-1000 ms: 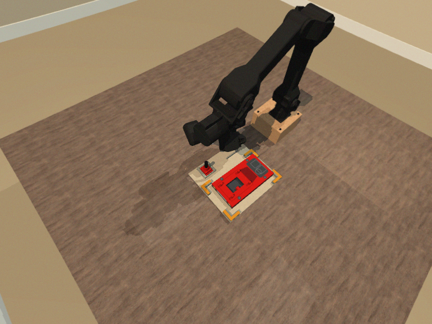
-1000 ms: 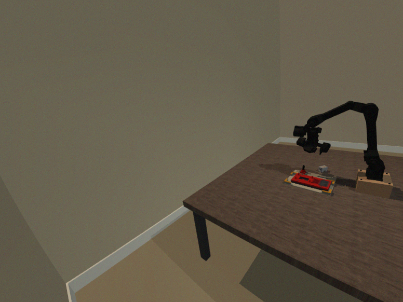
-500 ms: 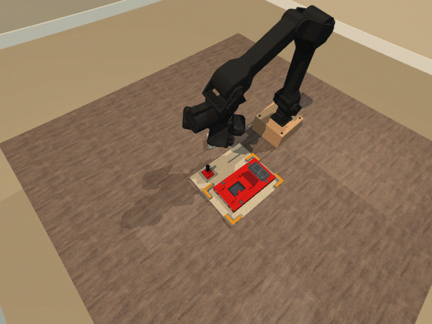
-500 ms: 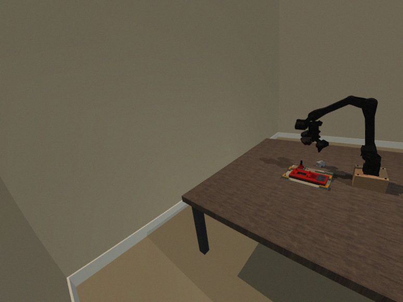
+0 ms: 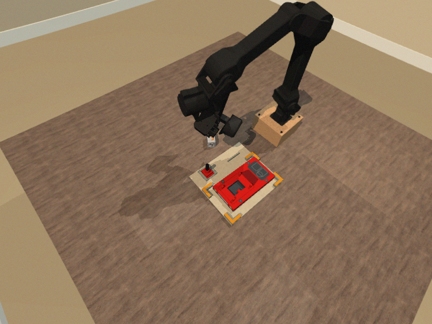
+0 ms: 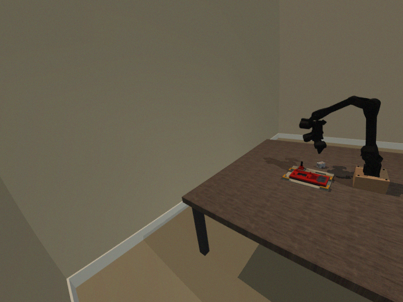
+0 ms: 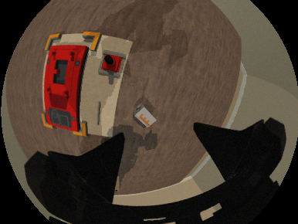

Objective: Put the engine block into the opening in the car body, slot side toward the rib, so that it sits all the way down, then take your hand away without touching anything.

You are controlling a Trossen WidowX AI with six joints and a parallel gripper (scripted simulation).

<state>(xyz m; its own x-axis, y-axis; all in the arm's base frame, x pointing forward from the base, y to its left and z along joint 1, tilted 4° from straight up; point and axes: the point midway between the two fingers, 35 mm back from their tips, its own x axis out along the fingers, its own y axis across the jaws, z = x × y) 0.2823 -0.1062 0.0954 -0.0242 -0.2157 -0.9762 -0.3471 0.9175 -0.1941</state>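
Right now the engine block is 30 mm behind my gripper tip, 20 mm to the right of it and 120 mm below it.
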